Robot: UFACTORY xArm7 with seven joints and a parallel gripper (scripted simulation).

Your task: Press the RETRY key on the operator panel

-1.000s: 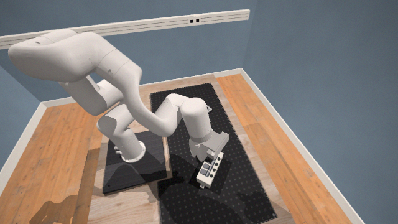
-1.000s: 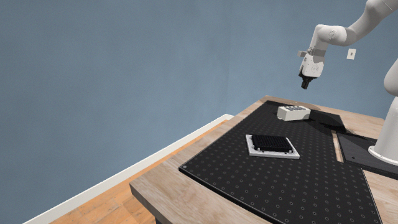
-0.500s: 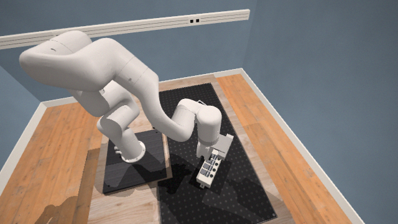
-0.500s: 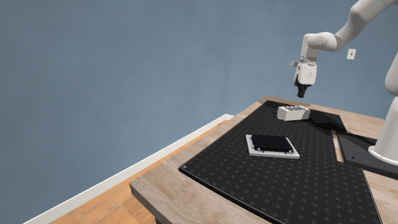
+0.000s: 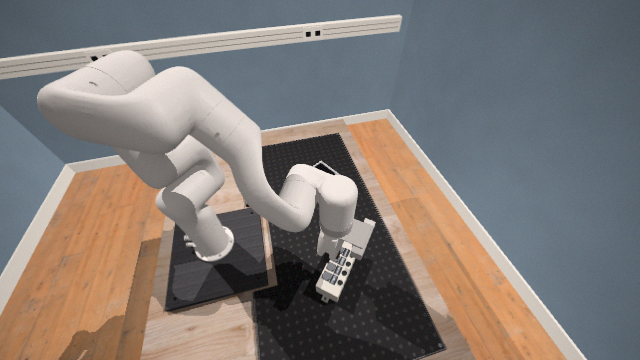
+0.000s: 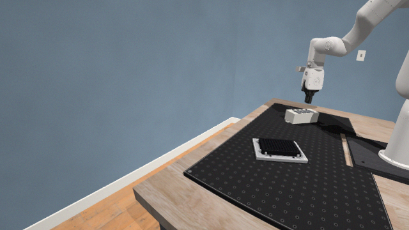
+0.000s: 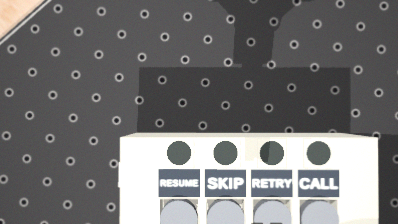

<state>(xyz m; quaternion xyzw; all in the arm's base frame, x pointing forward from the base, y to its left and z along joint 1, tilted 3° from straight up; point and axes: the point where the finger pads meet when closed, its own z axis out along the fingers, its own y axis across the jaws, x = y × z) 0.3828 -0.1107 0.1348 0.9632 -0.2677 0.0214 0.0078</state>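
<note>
Right now the white operator panel is 80 mm below my hand.
</note>
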